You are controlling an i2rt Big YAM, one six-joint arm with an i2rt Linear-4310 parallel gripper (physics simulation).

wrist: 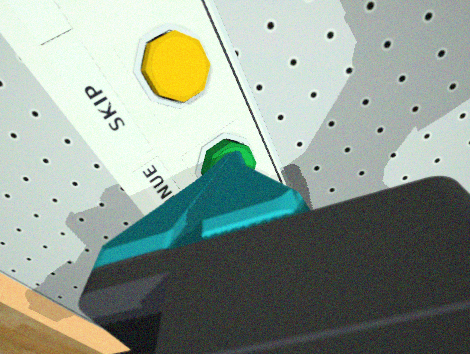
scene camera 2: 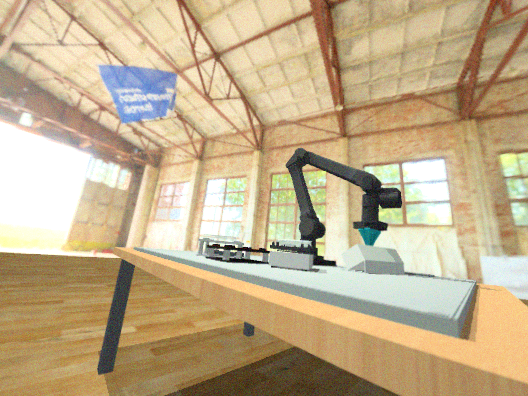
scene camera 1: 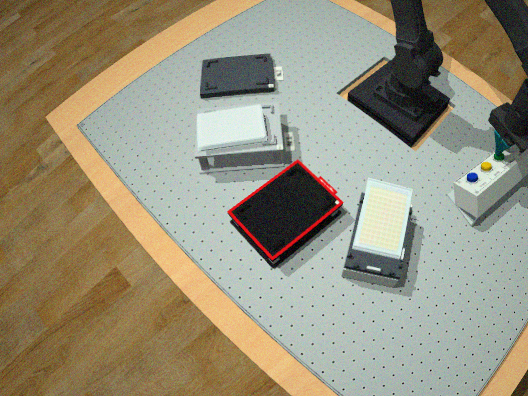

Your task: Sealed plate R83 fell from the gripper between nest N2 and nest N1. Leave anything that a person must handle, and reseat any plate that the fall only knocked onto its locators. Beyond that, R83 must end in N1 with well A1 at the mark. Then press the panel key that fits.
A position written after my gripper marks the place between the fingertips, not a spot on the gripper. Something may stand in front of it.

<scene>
My gripper point(scene camera 2: 369, 250) is shut, holding nothing. I also see a white box point(scene camera 1: 474, 200).
My gripper also shows in the wrist view point(wrist: 237, 164). The white box is seen too in the wrist view point(wrist: 90, 65).
</scene>
